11 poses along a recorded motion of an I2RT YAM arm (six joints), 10 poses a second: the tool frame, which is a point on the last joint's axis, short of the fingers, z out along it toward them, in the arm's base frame.
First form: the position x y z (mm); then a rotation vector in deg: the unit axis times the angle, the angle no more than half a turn.
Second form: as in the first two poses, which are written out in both.
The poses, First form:
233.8 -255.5 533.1 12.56 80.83 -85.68
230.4 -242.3 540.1 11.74 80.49 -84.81
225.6 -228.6 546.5 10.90 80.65 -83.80
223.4 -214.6 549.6 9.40 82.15 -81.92
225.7 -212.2 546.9 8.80 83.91 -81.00
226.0 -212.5 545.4 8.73 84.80 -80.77
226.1 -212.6 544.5 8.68 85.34 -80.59
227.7 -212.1 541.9 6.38 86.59 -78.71
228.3 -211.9 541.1 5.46 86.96 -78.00
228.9 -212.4 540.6 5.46 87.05 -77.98
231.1 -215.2 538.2 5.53 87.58 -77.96
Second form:
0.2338 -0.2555 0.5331 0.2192 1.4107 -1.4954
0.2304 -0.2423 0.5401 0.2049 1.4048 -1.4802
0.2256 -0.2286 0.5465 0.1902 1.4076 -1.4626
0.2234 -0.2146 0.5496 0.1641 1.4338 -1.4298
0.2257 -0.2122 0.5469 0.1536 1.4645 -1.4137
0.2260 -0.2125 0.5454 0.1524 1.4800 -1.4097
0.2261 -0.2126 0.5445 0.1515 1.4895 -1.4066
0.2277 -0.2121 0.5419 0.1114 1.5113 -1.3737
0.2283 -0.2119 0.5411 0.0953 1.5177 -1.3614
0.2289 -0.2124 0.5406 0.0953 1.5193 -1.3610
0.2311 -0.2152 0.5382 0.0965 1.5286 -1.3607

